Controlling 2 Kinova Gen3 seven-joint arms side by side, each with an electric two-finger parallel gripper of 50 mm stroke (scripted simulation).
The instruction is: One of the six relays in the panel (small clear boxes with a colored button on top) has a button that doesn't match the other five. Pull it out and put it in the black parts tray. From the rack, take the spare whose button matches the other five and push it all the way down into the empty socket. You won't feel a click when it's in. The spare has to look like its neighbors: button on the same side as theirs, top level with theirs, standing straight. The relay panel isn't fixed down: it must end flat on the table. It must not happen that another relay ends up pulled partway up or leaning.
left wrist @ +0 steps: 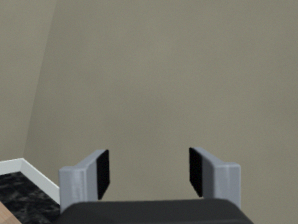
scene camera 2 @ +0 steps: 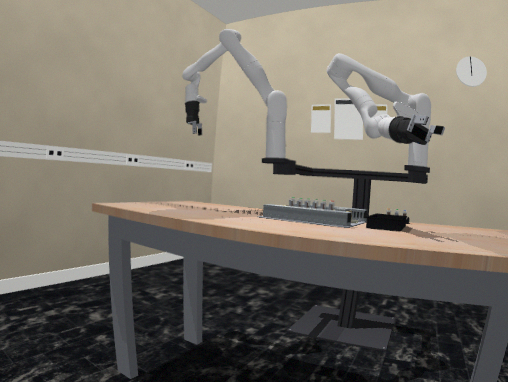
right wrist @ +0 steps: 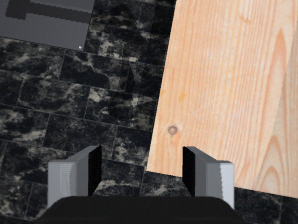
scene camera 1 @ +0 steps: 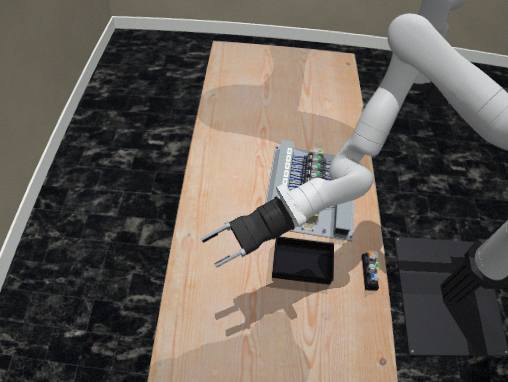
Labels:
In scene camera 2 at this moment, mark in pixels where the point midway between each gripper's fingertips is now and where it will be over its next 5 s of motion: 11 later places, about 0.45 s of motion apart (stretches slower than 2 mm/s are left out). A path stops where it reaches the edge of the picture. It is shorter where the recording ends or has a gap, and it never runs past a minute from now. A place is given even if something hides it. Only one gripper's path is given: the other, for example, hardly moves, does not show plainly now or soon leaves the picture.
My left gripper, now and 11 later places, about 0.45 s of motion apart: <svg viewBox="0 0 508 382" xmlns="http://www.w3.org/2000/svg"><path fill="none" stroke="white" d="M434 125L430 123L424 120L422 120L416 121L411 123L405 126L398 130L390 133L381 138L372 141L363 143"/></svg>

